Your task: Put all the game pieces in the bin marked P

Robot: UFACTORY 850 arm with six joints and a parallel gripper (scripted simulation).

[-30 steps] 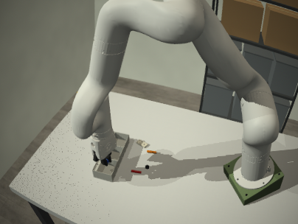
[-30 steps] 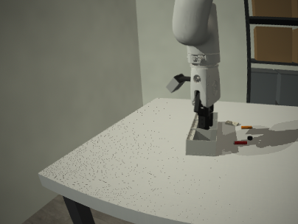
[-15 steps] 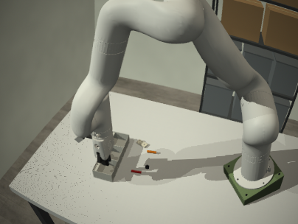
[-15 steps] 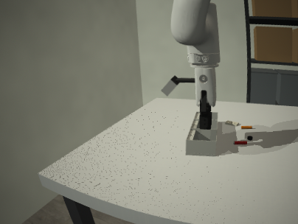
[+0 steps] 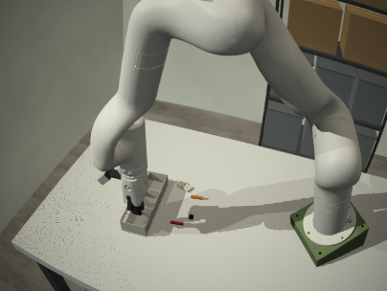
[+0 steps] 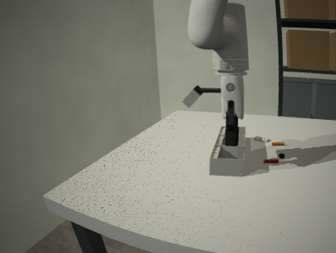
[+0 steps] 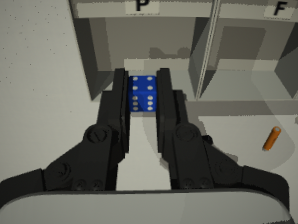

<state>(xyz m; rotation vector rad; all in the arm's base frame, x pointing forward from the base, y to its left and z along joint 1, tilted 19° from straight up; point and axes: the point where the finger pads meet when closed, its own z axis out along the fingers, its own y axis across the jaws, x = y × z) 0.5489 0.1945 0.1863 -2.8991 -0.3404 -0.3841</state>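
My gripper is now 3 cm past the beige tile, 23 cm to the left of it and 8 cm above it. The rest, counted from my hand: red stick (10 cm behind, 7 cm to the right, 8 cm below); blue die (1 cm below); grey bin (3 cm ahead, 8 cm to the right, 7 cm below).
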